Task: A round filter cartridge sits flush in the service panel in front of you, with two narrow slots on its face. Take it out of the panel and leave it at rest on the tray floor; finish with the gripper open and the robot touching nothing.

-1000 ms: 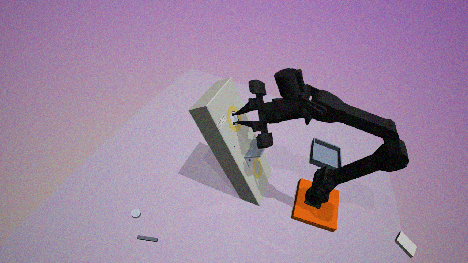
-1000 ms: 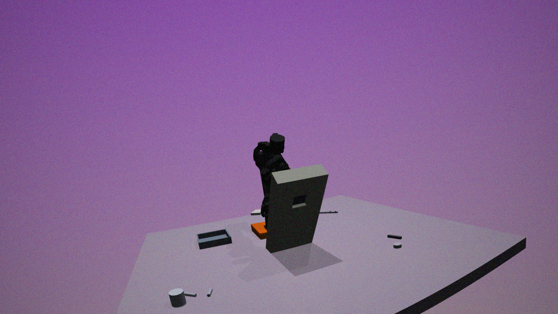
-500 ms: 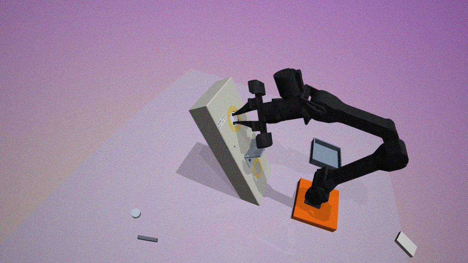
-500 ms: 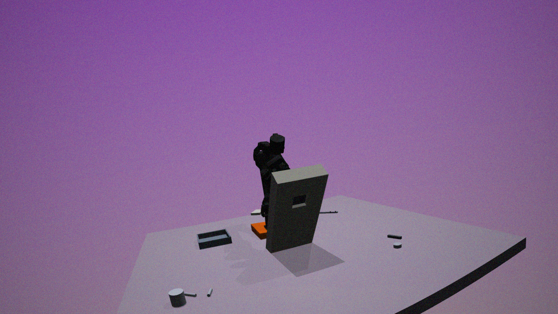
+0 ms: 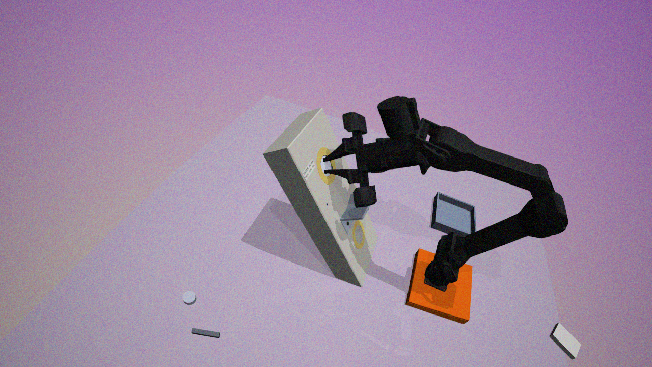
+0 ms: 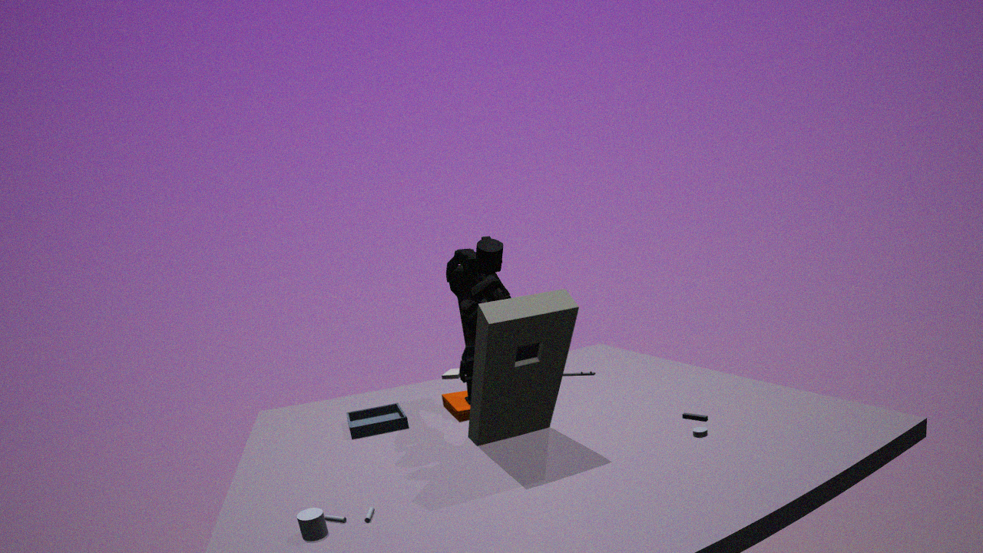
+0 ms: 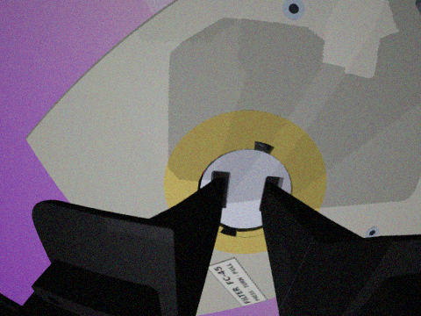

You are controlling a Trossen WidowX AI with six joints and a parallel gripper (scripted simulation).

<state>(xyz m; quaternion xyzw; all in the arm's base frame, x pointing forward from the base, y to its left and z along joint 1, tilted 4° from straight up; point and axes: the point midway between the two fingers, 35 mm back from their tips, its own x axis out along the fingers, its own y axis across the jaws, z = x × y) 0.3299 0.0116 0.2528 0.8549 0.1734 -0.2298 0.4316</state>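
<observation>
Right now my gripper tip is 1 cm short of the grey round filter cartridge and 1 cm above it. The rest, counted from my gripper tip: service panel 8 cm below, 4 cm behind; then dark bar 36 cm to the left, 25 cm below, 7 cm ahead; then shelf 10 cm below, 9 cm behind, 1 cm to the right.
</observation>
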